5 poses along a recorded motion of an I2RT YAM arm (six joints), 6.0 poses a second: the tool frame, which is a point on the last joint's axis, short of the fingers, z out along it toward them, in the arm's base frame.
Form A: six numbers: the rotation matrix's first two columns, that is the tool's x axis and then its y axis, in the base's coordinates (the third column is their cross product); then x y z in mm.
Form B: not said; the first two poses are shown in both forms.
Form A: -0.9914, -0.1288, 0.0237, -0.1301, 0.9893, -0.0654, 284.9, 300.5, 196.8
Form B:
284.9, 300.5, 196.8
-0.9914, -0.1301, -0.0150
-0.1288, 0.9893, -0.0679
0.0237, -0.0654, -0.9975

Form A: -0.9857, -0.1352, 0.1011, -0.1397, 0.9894, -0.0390, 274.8, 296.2, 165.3
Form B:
274.8, 296.2, 165.3
-0.9857, -0.1397, -0.0948
-0.1352, 0.9894, -0.0526
0.1011, -0.0390, -0.9941

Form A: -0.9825, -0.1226, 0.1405, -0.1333, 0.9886, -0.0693, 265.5, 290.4, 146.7
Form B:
265.5, 290.4, 146.7
-0.9825, -0.1333, -0.1304
-0.1226, 0.9886, -0.0868
0.1405, -0.0693, -0.9876

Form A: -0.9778, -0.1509, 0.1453, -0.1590, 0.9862, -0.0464, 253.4, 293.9, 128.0
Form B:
253.4, 293.9, 128.0
-0.9778, -0.1590, -0.1363
-0.1509, 0.9862, -0.0685
0.1453, -0.0464, -0.9883

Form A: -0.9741, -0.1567, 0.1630, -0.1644, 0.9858, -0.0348, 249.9, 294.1, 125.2
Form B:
249.9, 294.1, 125.2
-0.9741, -0.1644, -0.1552
-0.1567, 0.9858, -0.0607
0.1630, -0.0348, -0.9860

